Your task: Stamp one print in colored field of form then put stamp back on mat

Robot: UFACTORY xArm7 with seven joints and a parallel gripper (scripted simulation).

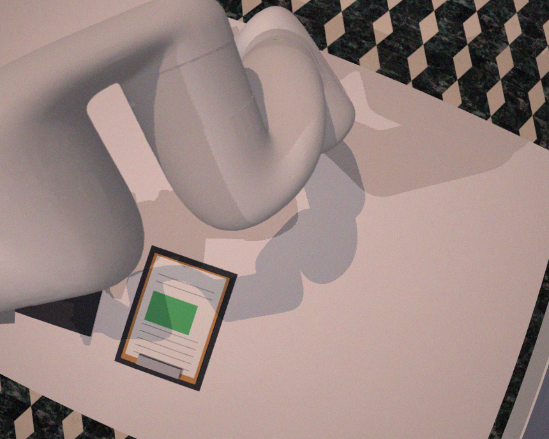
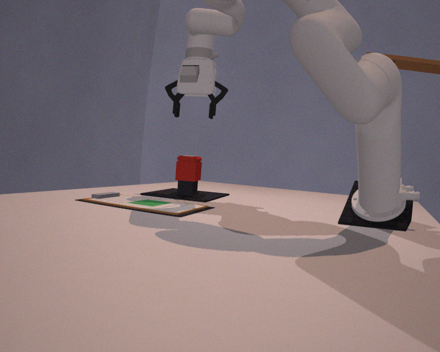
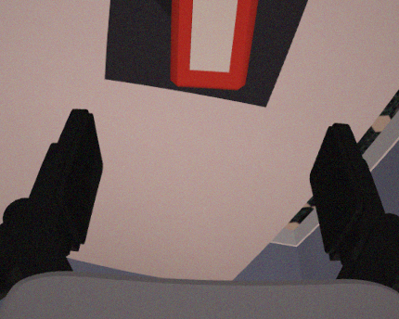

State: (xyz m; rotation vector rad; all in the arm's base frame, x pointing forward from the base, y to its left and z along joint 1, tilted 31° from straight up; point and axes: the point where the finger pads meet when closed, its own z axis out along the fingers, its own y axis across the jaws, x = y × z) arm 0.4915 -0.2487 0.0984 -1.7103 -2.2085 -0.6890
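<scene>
The red stamp is 160 mm below my hand. Also, from my hand: dark mat: 210 mm below; clipboard: 270 mm to the left, 210 mm below, 20 mm behind; black stamp foot: 190 mm below.
</scene>
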